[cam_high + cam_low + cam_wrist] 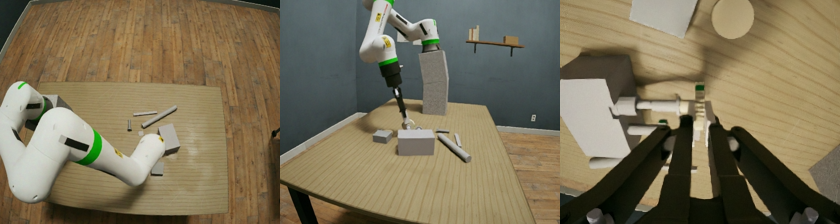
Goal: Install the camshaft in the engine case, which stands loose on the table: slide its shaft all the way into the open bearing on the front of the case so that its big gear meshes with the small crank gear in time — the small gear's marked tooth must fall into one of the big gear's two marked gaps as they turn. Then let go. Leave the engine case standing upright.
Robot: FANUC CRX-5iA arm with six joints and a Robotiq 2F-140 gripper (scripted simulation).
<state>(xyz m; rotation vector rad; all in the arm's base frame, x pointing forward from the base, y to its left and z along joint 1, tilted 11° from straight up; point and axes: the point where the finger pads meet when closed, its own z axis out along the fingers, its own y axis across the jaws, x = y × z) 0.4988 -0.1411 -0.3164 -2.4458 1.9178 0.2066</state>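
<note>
The tan disc lies 2 cm behind my hand, 10 cm to the right of it and 10 cm below it. Round my hand: grey block (7 cm ahead, 10 cm to the right, 9 cm below); small square (2 cm behind, 13 cm to the left, 11 cm below); short pin (10 cm behind, 18 cm to the left, 10 cm below).
</note>
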